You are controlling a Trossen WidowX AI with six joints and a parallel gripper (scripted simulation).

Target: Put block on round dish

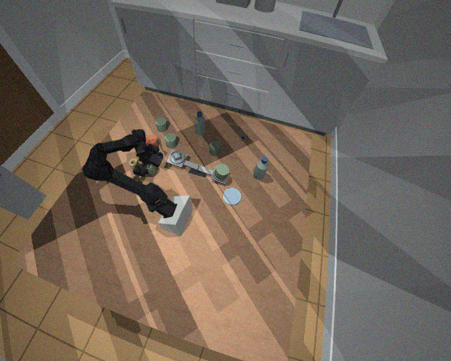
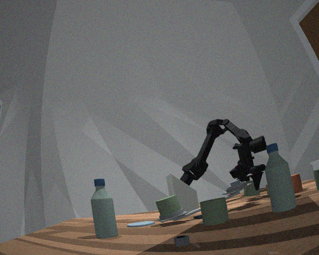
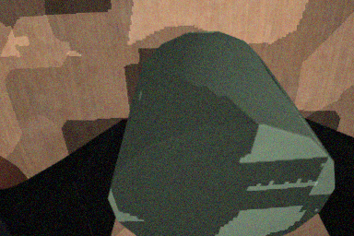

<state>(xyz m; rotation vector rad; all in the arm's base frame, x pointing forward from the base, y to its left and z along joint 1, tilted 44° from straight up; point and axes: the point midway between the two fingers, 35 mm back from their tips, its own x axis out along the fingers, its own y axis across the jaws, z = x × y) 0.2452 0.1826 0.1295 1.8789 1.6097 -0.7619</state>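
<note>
My gripper tip is now 20 mm to the right of the green cup and 10 mm below it. Round my gripper tip: orange cup (190 mm ahead, 80 mm to the left); pale blue round dish (40 mm behind, 480 mm to the right, 40 mm below); grey block (80 mm ahead, 140 mm to the right, 50 mm above).
</note>
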